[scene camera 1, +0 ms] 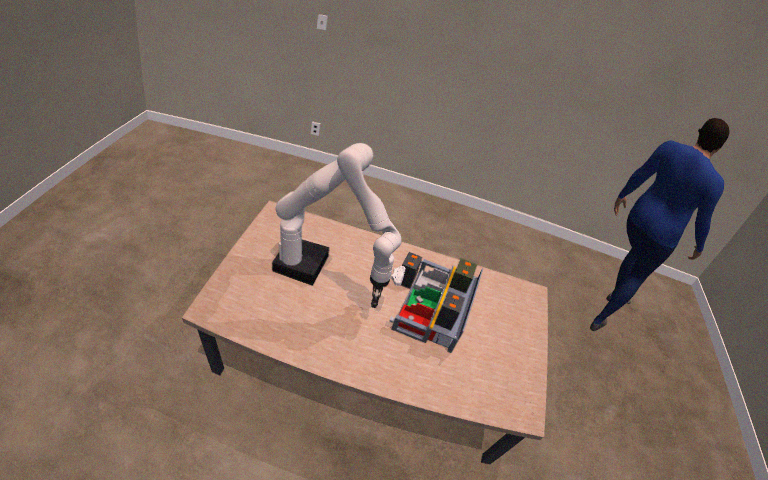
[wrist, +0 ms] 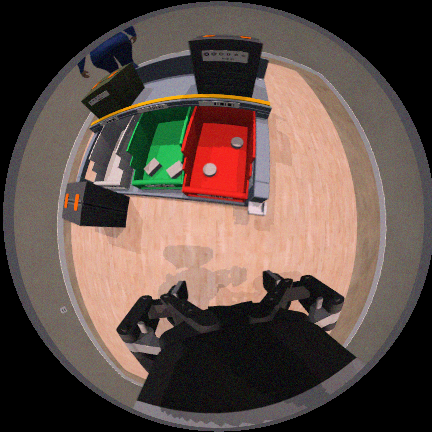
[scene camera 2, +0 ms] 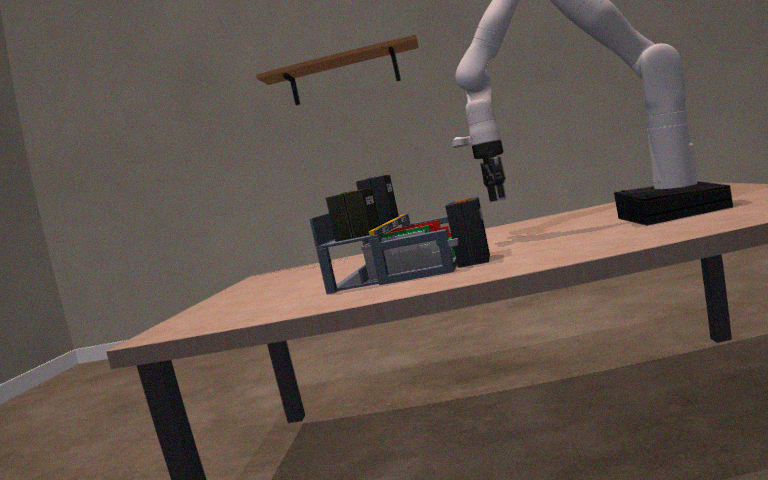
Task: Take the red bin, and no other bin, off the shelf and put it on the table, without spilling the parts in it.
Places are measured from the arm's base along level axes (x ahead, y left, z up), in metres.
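Pixels of known places: gripper, fingertip midpoint: (scene camera 1: 375,298) (wrist: 224,284) (scene camera 2: 497,200); arm's base, origin of the base link: (scene camera 1: 291,258) (scene camera 2: 674,185).
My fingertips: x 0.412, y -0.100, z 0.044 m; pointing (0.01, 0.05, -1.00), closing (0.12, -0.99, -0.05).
Note:
For each thing: its top centre in the pictures, then the offset to it from my fingertips. Level surfaces: height alone.
- red bin, middle of its top: (wrist: 220,132) (scene camera 2: 422,224) (scene camera 1: 421,314) 0.197 m ahead, 0.007 m left, 0.020 m down
- table, its level: 0.101 m down
- green bin, middle of its top: (wrist: 155,128) (scene camera 2: 412,229) (scene camera 1: 431,297) 0.218 m ahead, 0.111 m left, 0.020 m down
- grey bin, middle of its top: (scene camera 2: 405,236) (wrist: 106,140) (scene camera 1: 438,278) 0.228 m ahead, 0.236 m left, 0.020 m down
- olive case, middle of its top: (scene camera 2: 349,192) (wrist: 103,79) (scene camera 1: 466,268) 0.326 m ahead, 0.226 m left, 0.096 m up
The red bin (scene camera 1: 415,316) (wrist: 215,150) sits upright in the end bay of the grey shelf (scene camera 1: 470,308) (scene camera 2: 324,268) (wrist: 261,170), beside the green bin. It holds two round grey parts, seen in the wrist view. In scene camera 2 a strip of its rim (scene camera 2: 433,225) shows above the green one. My gripper (scene camera 1: 374,305) (scene camera 2: 497,199) (wrist: 224,284) is open and empty. It points down above the table (scene camera 1: 317,339) (scene camera 2: 226,305) (wrist: 310,215), in front of the shelf's open side and apart from the bins.
The green bin (scene camera 1: 424,297) (wrist: 162,145) holds two blocky parts. A grey bin (wrist: 107,155) is beyond it. A dark case (scene camera 1: 411,268) (scene camera 2: 467,232) (wrist: 97,205) stands before the shelf's far end. Another dark case (scene camera 1: 451,310) (wrist: 226,70) and an olive case (scene camera 1: 464,275) (wrist: 114,94) stand on the shelf top.

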